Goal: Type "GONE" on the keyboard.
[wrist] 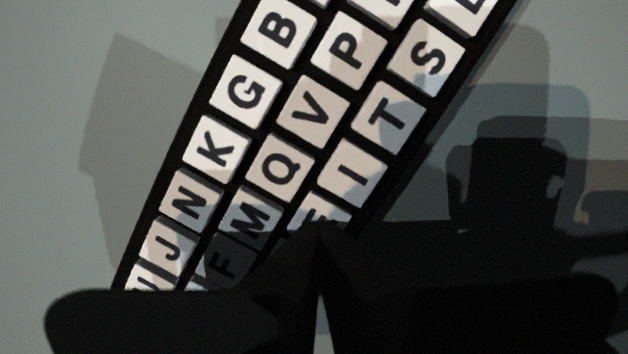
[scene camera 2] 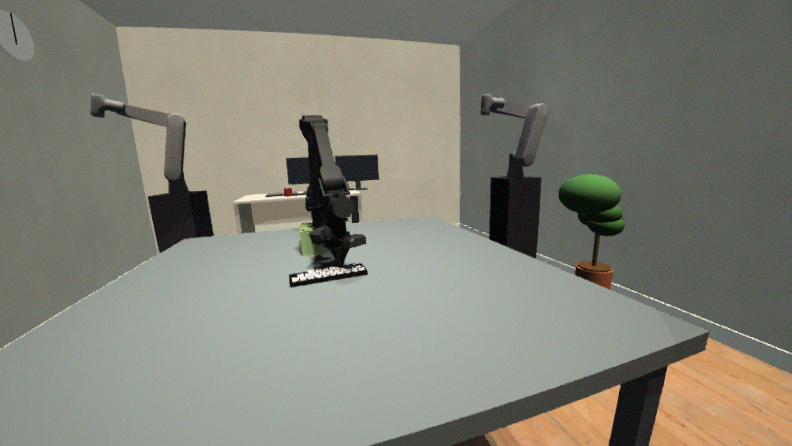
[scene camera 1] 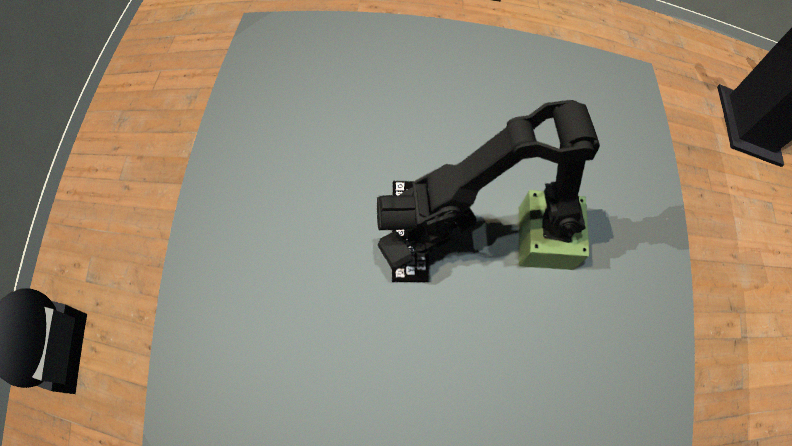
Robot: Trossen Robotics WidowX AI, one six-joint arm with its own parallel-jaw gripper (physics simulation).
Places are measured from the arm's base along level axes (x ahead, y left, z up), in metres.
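Pixels of known places: gripper, fingertip midpoint: [wrist: 317, 233] [scene camera 2: 340, 266] [scene camera 1: 421, 247]; arm's base, origin of the base link: [scene camera 2: 320, 225] [scene camera 1: 557, 225].
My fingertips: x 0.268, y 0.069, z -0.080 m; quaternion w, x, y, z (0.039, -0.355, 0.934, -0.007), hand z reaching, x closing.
For each thing: its middle in the pictures, then the offset to it from my fingertips. Level surfaces: height alone.
- black keyboard, body centre: [wrist: 321, 96] [scene camera 1: 410, 229] [scene camera 2: 328, 273] dx +0.029, dy -0.035, dz -0.007 m
- E key, body centre: [wrist: 318, 221] dx +0.002, dy -0.003, dz -0.003 m
- G key, body centre: [wrist: 246, 92] dx +0.047, dy -0.021, dz -0.001 m
- N key, body centre: [wrist: 191, 200] dx +0.040, dy +0.020, dz -0.001 m
- grey table, its level: dz -0.016 m
The black keyboard [scene camera 1: 423, 277] [scene camera 2: 293, 281] [wrist: 291, 80] with white letter keys lies flat on the table, partly hidden by the arm in scene camera 1. My gripper [scene camera 2: 340, 264] [wrist: 317, 233] is shut and empty, pointing down at the keyboard. In the wrist view its tips overlap the lower part of the E key [wrist: 315, 206]; whether they touch it I cannot tell. The G key [wrist: 245, 92] and the N key [wrist: 190, 201] show in the row farthest from the tips. The O key does not show in the wrist view.
The arm's green base block [scene camera 1: 554, 259] [scene camera 2: 305, 241] stands on the grey table [scene camera 1: 332, 360] [scene camera 2: 387, 354], behind the keyboard in scene camera 2. Off the table are two grey arms on black pedestals [scene camera 2: 515, 216], a desk with monitors [scene camera 2: 357, 167] and a potted plant [scene camera 2: 590, 193].
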